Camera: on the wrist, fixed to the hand. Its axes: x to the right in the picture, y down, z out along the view.
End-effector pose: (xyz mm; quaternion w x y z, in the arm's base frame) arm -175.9 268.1 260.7 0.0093 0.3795 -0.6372 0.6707
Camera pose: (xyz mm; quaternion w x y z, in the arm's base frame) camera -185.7 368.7 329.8 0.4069 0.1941 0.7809 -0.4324
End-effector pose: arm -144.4 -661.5 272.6 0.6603 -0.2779 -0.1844 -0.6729
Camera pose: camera -229.3 -714.3 201.9 0.9165 -0.3703 0.1454 -0.0430
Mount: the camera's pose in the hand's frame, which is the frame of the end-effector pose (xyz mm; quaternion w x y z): -4.4 -72.6 -98.5 0.7102 -0.0956 0.0278 0.6970
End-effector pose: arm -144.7 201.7 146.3 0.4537 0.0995 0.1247 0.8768
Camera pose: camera -114.6 225.9 30.1 0.2828 -0.0898 0.0520 -0.9535
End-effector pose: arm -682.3 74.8 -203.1 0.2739 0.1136 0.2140 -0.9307
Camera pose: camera -709.9 177.3 -264.2 0.8481 0.2295 0.1694 -0.4465
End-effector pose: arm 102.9 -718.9 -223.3 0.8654 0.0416 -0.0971 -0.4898
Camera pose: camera 60.3 -754.9 -332.3 0.9626 -0.1072 -0.0271 0.2472
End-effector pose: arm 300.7 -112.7 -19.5 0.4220 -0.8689 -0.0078 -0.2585
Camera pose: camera 236.5 -137.7 81.7 0.3970 -0.6557 0.6365 0.0856
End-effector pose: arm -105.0 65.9 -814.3 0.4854 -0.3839 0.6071 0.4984
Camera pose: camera -55.4 -45.6 -823.8 0.0562 -0.0902 -0.6646 -0.7396
